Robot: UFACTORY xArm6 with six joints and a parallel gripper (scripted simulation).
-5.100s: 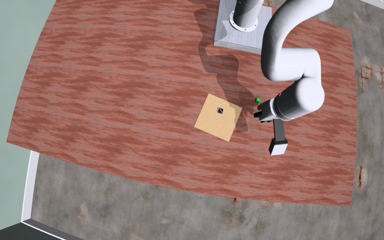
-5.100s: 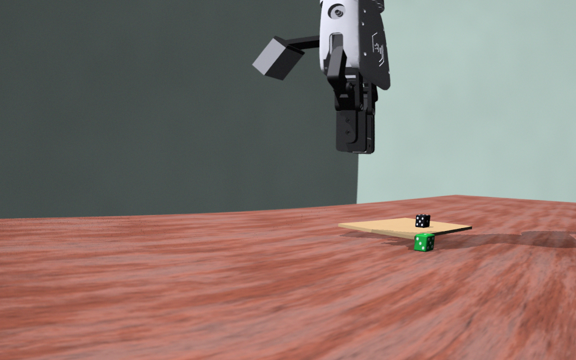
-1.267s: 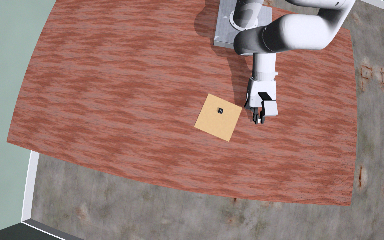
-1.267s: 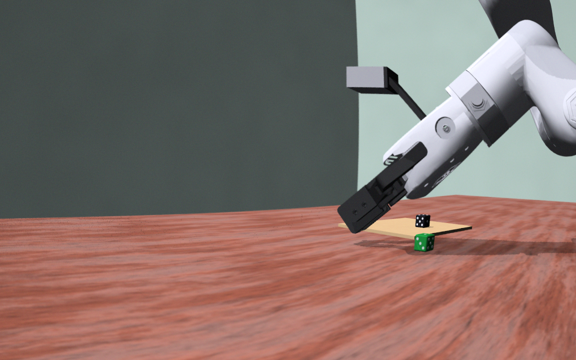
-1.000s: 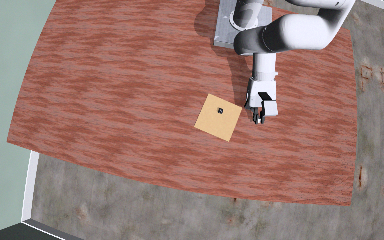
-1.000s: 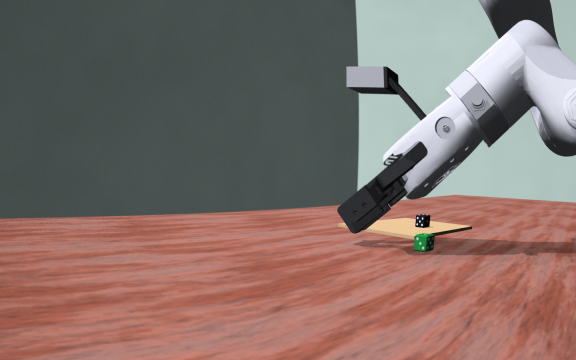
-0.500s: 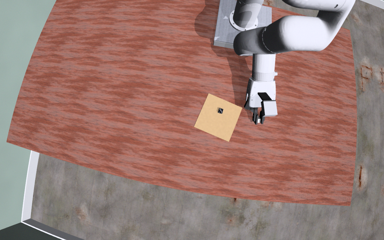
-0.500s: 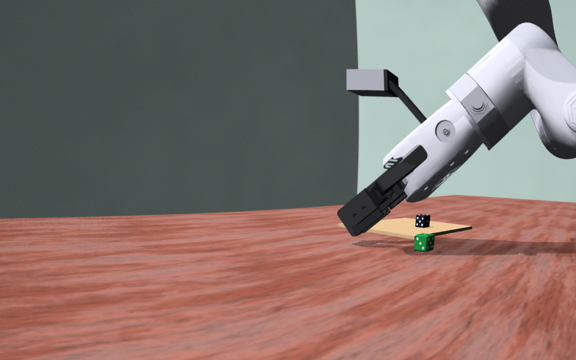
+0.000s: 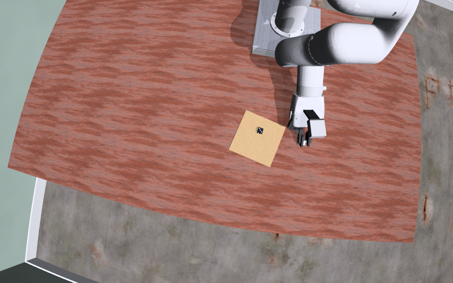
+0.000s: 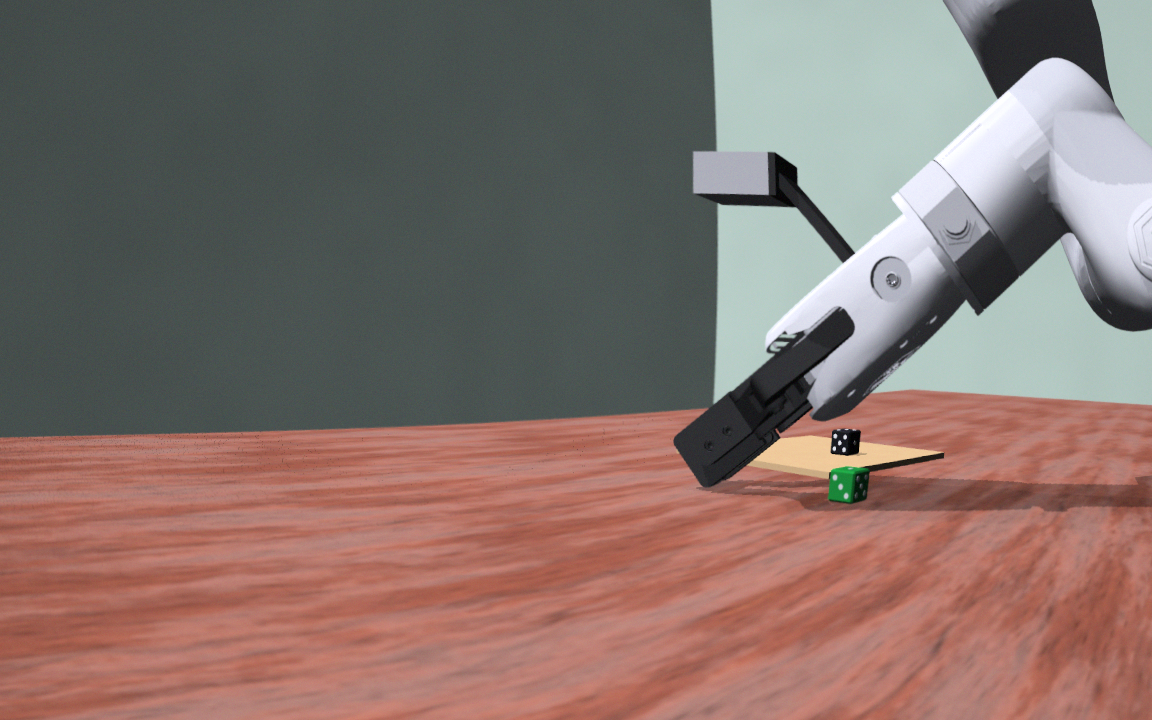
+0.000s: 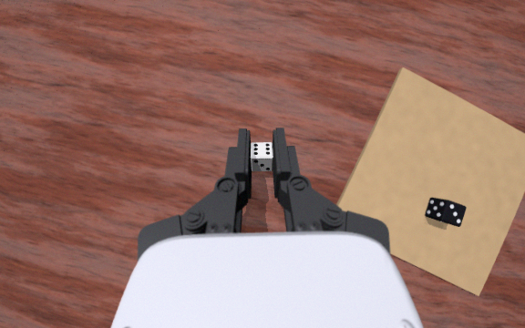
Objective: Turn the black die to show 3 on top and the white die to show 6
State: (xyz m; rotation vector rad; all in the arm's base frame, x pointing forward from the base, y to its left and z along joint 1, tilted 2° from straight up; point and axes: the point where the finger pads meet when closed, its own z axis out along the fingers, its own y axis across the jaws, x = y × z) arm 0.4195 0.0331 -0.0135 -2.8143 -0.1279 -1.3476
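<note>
The white die is 10 mm ahead of my hand and 10 mm below it. Round my hand: green die: 70 mm behind, 10 mm to the left, 20 mm below; then tan mat: 150 mm to the right, 20 mm below; then black die: 30 mm behind, 140 mm to the right, 10 mm below.
</note>
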